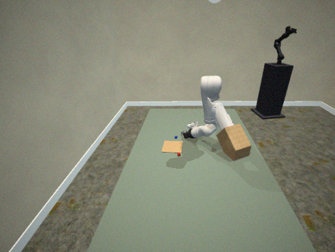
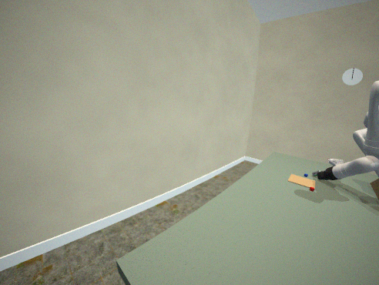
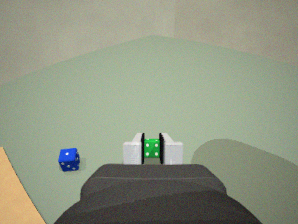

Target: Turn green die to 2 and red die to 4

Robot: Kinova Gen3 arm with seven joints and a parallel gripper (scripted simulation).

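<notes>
Now: the green die 1 cm to the right of my hand and 1 cm below it. Round my hand: red die (8 cm ahead, 26 cm to the left, 1 cm below); then tan mat (11 cm ahead, 15 cm to the left, 2 cm below); then blue die (7 cm ahead, 4 cm to the left, 1 cm below).
</notes>
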